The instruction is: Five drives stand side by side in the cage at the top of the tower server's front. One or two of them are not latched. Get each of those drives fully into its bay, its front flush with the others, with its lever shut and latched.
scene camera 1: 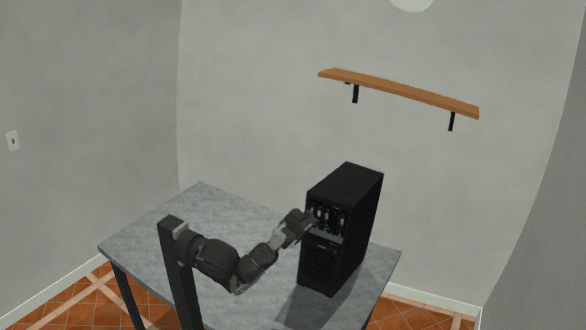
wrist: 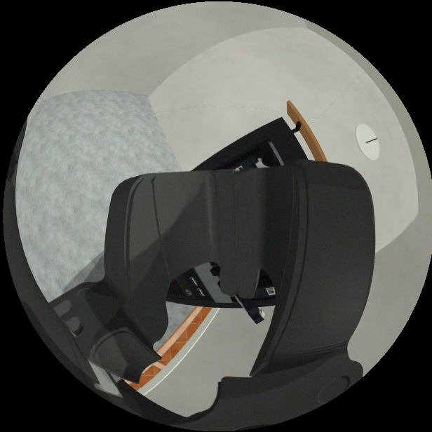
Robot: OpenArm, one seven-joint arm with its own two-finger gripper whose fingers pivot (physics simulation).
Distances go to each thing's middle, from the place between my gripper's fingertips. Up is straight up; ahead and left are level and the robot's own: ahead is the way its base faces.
Now: hand 21 cm short of the black tower server (scene camera 1: 324,266), 18 cm above it and 5 cm to the left of it.
